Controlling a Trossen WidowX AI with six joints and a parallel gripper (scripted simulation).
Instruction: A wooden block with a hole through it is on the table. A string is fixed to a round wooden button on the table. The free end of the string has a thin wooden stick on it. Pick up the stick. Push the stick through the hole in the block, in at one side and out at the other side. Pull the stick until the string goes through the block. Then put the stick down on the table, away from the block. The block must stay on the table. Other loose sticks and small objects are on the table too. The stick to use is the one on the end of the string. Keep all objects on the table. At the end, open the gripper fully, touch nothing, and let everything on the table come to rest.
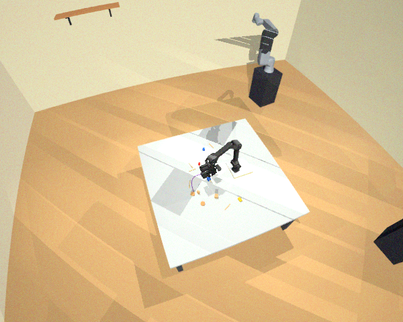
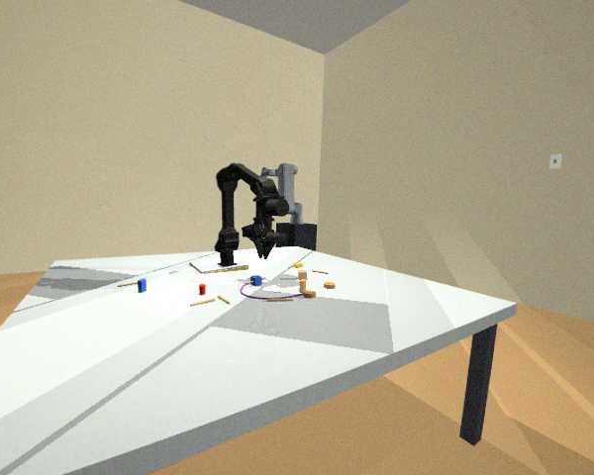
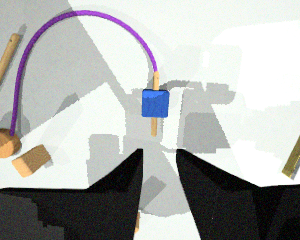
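My gripper tip is now 3 cm to the left of the blue block and 8 cm above it. From my gripper tip the other things lie so: round wooden button: 20 cm ahead, 4 cm to the left, 8 cm below; then thin wooden stick: 4 cm to the right, 8 cm below; then red cylinder: 1 cm behind, 22 cm to the right, 8 cm below.
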